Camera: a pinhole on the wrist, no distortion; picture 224 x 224 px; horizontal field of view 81.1 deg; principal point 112.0 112.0 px. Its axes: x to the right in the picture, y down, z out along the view. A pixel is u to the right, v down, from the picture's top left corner.
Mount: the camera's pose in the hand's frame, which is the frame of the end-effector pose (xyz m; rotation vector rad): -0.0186 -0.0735 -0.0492 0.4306 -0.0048 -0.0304
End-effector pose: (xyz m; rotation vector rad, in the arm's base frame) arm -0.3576 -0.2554 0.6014 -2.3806 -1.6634 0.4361
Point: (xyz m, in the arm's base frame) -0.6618 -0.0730 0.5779
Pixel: 163 38
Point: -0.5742 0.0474 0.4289
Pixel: 216 103
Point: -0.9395 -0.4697 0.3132
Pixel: 40 104
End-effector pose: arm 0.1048 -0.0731 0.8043 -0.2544 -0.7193 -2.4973
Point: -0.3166 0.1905 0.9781
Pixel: 217 80
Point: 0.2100 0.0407 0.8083
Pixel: outside the picture
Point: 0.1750 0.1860 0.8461
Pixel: 34 134
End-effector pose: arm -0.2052 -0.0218 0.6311 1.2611 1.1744 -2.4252
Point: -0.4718 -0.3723 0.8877
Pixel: 91 183
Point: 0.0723 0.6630 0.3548
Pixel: behind the camera
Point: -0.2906 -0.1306 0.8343
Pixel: 54 165
